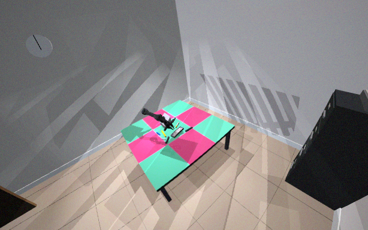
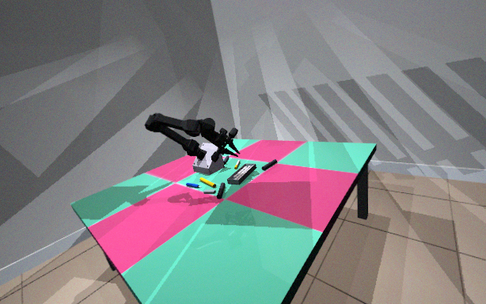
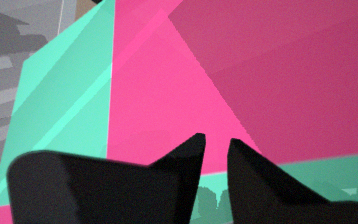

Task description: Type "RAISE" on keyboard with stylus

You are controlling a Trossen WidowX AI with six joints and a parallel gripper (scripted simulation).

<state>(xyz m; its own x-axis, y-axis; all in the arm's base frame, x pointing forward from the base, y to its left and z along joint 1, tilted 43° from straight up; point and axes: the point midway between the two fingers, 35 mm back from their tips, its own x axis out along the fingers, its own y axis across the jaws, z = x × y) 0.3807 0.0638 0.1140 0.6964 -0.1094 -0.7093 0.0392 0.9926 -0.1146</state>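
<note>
My gripper tip is 210 mm past the blue stylus, 160 mm to the left of it and 150 mm above it. From my gripper tip the other things lie so: yellow marker (190 mm behind, 150 mm below, 100 mm to the right); then white stylus (230 mm behind, 150 mm below, 140 mm to the left); then grey piece (150 mm to the right, 150 mm below, 90 mm behind).
</note>
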